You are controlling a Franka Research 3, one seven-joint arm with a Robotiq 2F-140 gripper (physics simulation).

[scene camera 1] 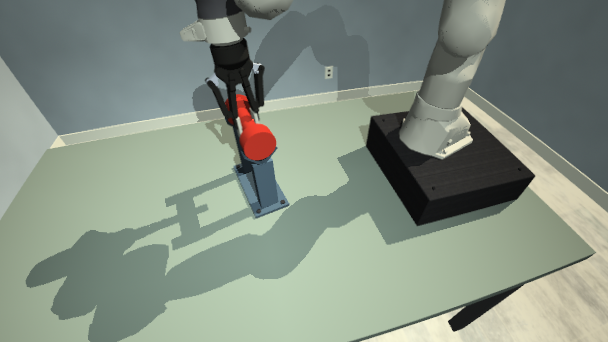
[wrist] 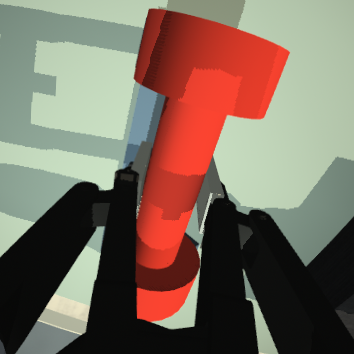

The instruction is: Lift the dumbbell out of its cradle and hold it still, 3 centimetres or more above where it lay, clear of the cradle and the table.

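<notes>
A red dumbbell (scene camera 1: pixel 258 142) (wrist: pixel 190 140) lies level across the top of a blue-grey cradle (scene camera 1: pixel 265 185) (wrist: pixel 143 115), with its near head resting at the top of the near post in the scene view. My gripper (scene camera 1: pixel 247 119) (wrist: pixel 173 162) points down over the dumbbell and is shut on its handle, one finger pad on each side of the bar. In the wrist view the handle runs between the pads, with one head above them and the other below, partly hidden by the left finger. The far support of the cradle is largely hidden in the scene view.
The cradle's base plate stands on a pale green table (scene camera 1: pixel 350 280). To the right, the arm's foot (scene camera 1: pixel 432 125) is mounted on a black block (scene camera 1: pixel 480 172). A wall with a socket (scene camera 1: pixel 328 72) runs behind the table. Shadows of the arm and cradle fall across the tabletop.
</notes>
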